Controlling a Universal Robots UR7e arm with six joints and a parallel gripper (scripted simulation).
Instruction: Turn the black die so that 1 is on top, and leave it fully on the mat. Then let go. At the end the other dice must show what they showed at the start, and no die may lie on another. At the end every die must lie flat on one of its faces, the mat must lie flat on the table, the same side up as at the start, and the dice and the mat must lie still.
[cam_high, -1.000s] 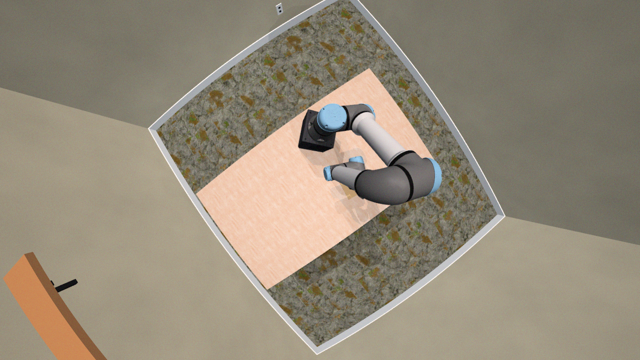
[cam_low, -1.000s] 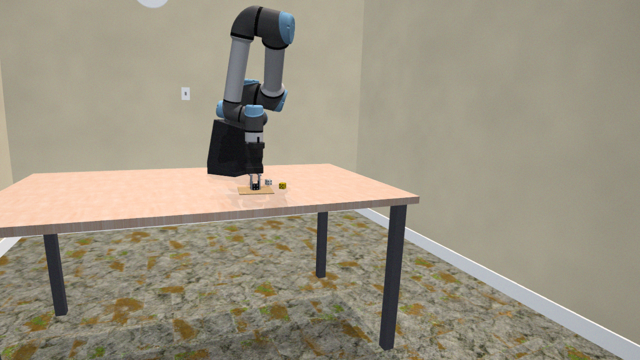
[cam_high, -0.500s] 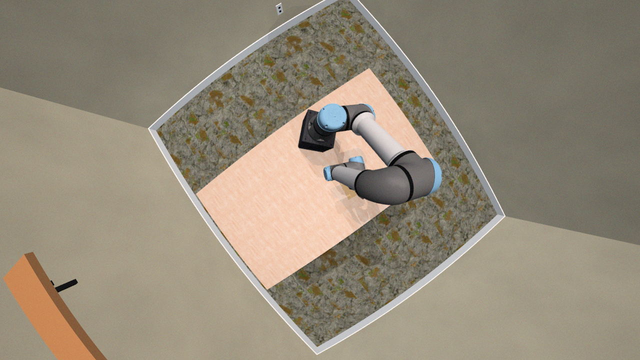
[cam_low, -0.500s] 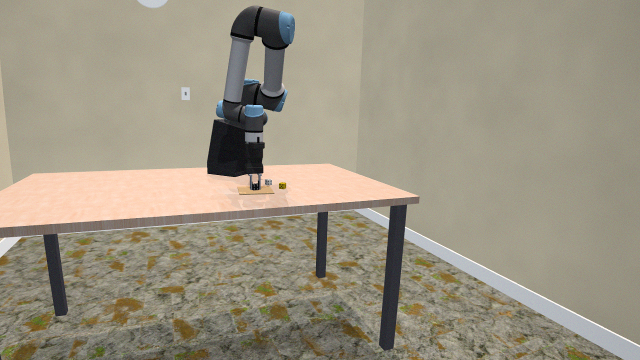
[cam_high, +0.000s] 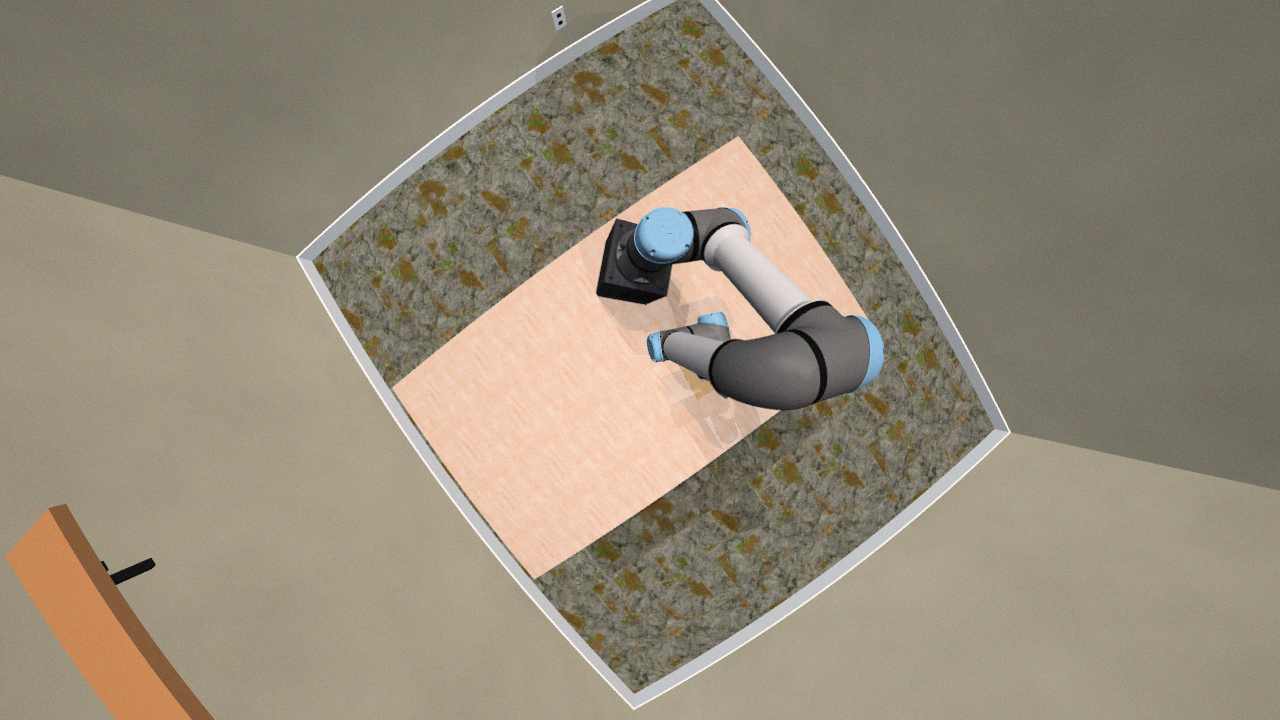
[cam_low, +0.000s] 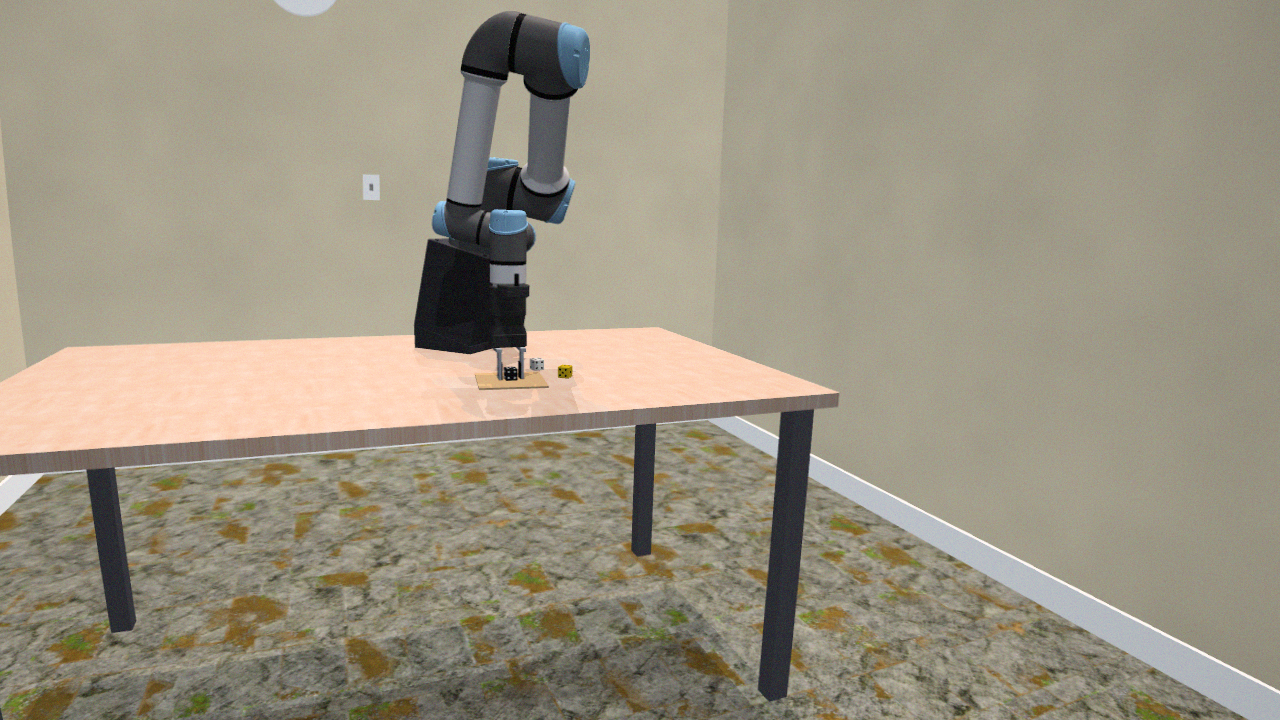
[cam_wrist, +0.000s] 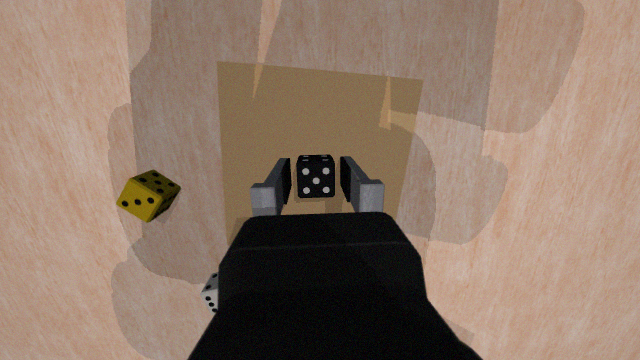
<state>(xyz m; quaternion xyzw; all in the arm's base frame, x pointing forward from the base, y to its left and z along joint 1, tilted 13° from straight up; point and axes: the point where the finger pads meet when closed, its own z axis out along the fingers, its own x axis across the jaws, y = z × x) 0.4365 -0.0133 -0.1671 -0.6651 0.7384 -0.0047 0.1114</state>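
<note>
Now: the black die 10 mm below my hand. The rest, counted from my hand: tan mat (20 mm below); then white die (100 mm behind, 90 mm to the left, 10 mm below); then yellow die (120 mm to the left, 10 mm below).
</note>
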